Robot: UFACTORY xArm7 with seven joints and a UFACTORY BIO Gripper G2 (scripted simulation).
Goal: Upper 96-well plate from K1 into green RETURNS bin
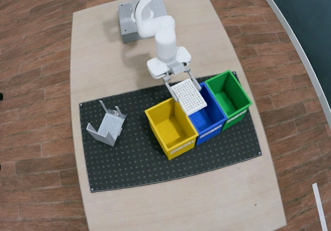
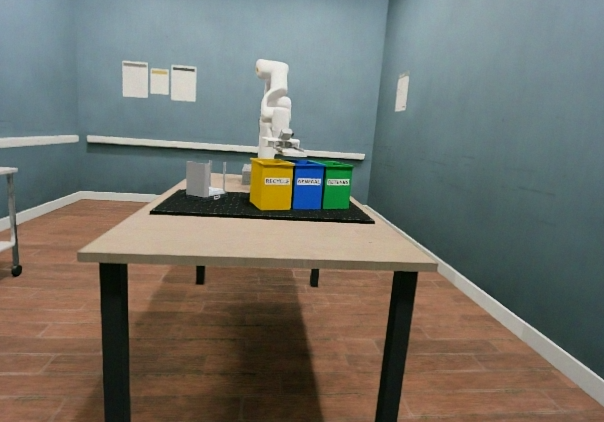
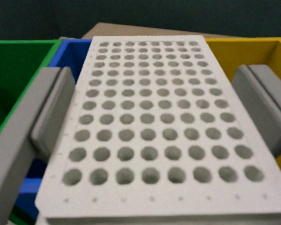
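The green returns bin is 10 mm behind my hand, 180 mm to the left of it and 130 mm below it. The rest, counted from my hand: yellow bin: 110 mm ahead, 60 mm to the right, 130 mm below; then blue bin: 50 mm ahead, 60 mm to the left, 130 mm below.
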